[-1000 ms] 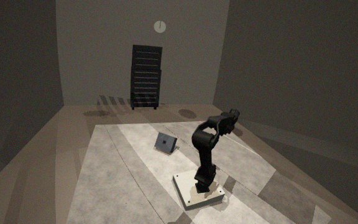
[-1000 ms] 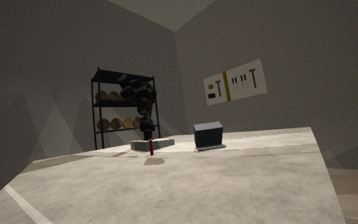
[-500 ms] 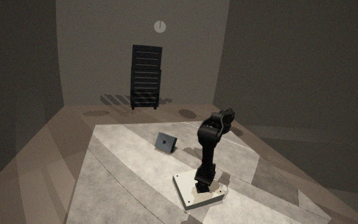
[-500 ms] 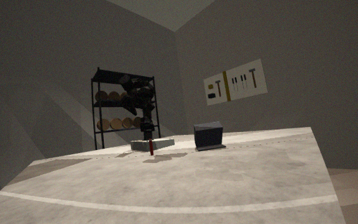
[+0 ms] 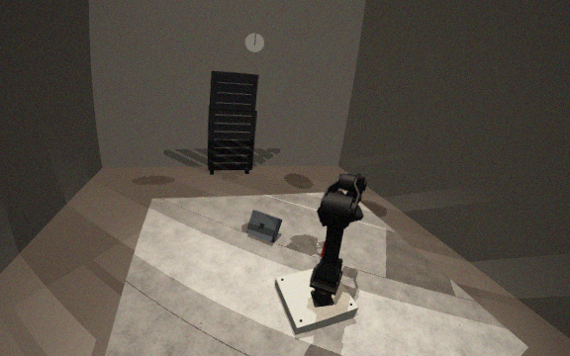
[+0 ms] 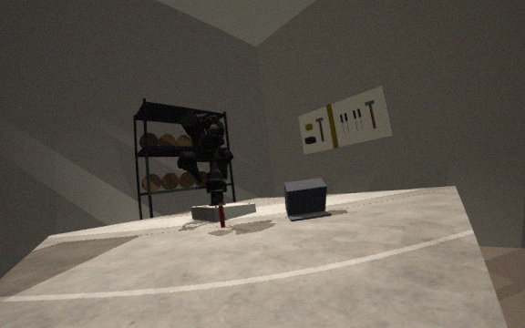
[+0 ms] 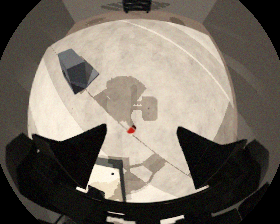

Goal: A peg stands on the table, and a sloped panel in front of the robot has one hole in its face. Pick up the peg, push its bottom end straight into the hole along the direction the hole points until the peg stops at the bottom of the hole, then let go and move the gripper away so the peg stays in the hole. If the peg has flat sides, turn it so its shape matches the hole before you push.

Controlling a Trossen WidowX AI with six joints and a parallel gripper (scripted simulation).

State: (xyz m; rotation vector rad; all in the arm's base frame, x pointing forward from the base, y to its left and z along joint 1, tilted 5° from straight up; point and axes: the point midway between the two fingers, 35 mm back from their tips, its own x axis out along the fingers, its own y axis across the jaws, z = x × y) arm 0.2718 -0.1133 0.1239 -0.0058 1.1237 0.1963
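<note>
Right now my gripper tip is 100 mm above the red peg, 20 mm to the right of it and 20 mm past it. Round my gripper tip: sloped grey-blue panel: 270 mm to the left, 120 mm ahead, 100 mm below.
</note>
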